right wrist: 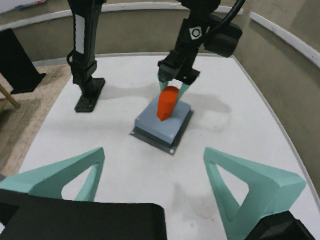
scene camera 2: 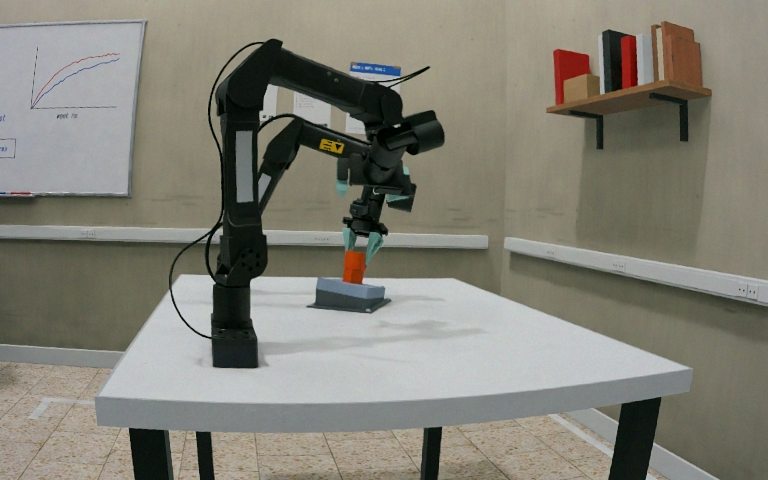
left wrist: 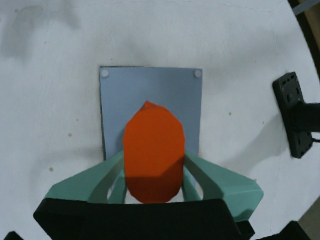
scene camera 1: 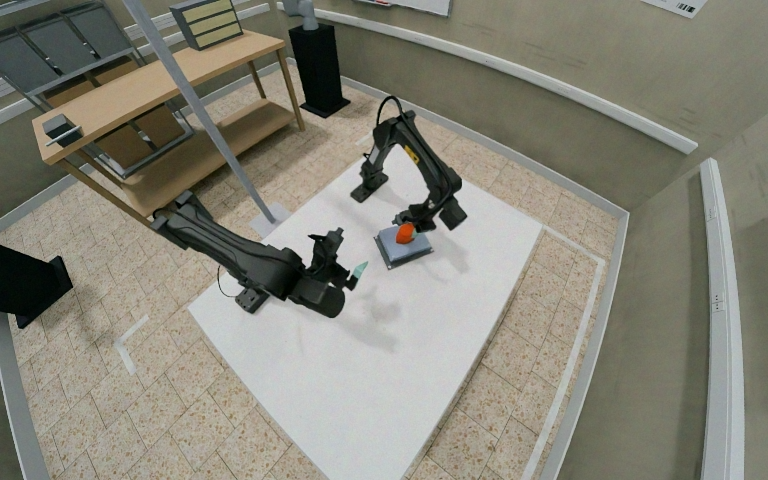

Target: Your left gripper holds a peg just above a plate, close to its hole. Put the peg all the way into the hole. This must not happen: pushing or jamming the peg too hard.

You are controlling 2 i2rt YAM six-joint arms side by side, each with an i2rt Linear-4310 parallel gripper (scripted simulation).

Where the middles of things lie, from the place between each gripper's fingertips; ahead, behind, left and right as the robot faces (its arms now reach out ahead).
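From my left hand: orange peg [left wrist: 154,142], 10 mm to the right, 10 mm behind, 20 mm below; blue-grey plate [scene camera 1: 420,243], 10 mm to the right, 10 mm behind, 70 mm below.
From my right hand: orange peg, 240 mm to the left, 40 mm ahead, 170 mm below; blue-grey plate, 240 mm to the left, 30 mm ahead, 220 mm below.
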